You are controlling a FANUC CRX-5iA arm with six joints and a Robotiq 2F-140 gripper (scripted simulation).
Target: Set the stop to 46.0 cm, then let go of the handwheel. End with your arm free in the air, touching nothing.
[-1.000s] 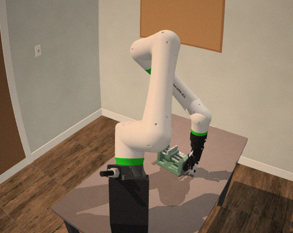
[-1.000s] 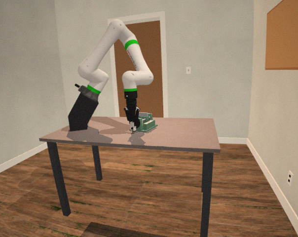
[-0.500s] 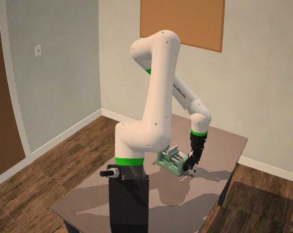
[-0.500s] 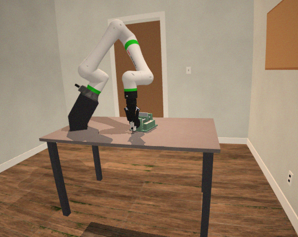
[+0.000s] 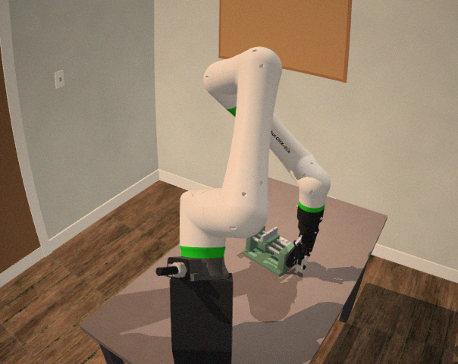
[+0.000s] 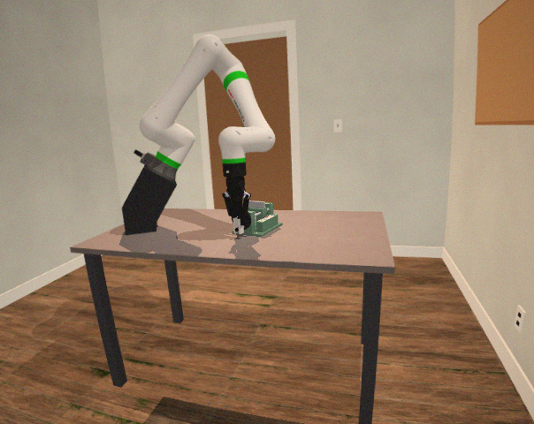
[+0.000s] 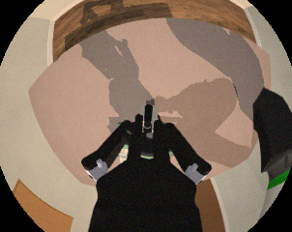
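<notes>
The black handwheel is 20 mm to the left of my hand and 10 mm below it. From my hand the other things lie so: green stop fixture: 160 mm to the left, 30 mm above, 10 mm ahead.
</notes>
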